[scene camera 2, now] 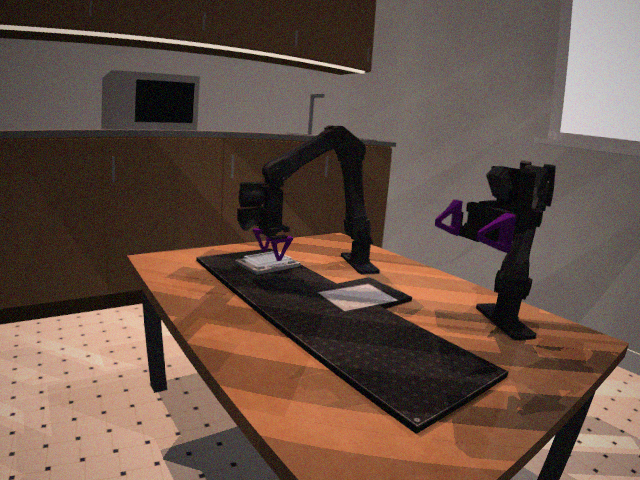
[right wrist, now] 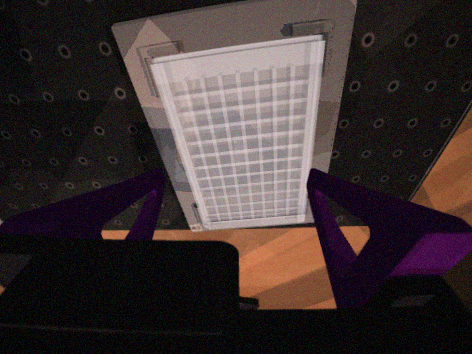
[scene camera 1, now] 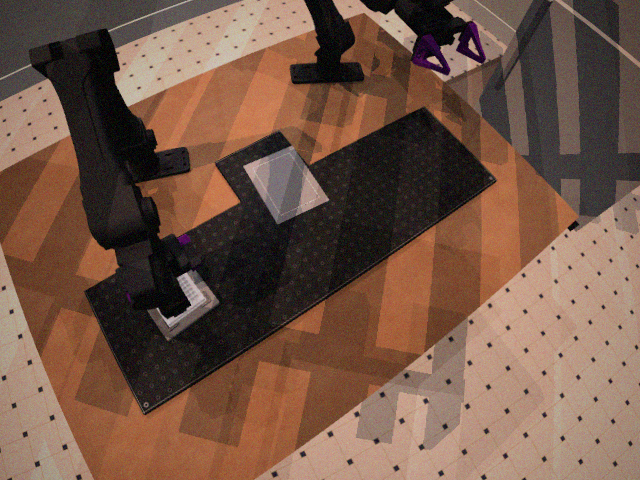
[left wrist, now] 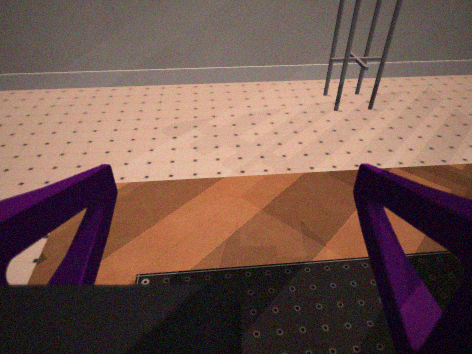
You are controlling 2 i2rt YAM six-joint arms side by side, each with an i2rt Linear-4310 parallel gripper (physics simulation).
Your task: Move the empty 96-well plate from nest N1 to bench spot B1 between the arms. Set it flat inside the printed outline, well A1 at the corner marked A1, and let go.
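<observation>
The white 96-well plate lies flat in the grey nest N1, whose A1 label shows at its lower left corner in the right wrist view. My right gripper is open, with its fingertips close above the plate, one on each side of its near end; they do not hold it. Bench spot B1 is a pale sheet with a thin printed outline. My left gripper is open and empty, raised well away from the plate.
The black perforated board carries the nest and the pale sheet. It lies on the wooden table. Both arm bases stand on the table behind the board. A thin-legged stand is on the floor beyond the table.
</observation>
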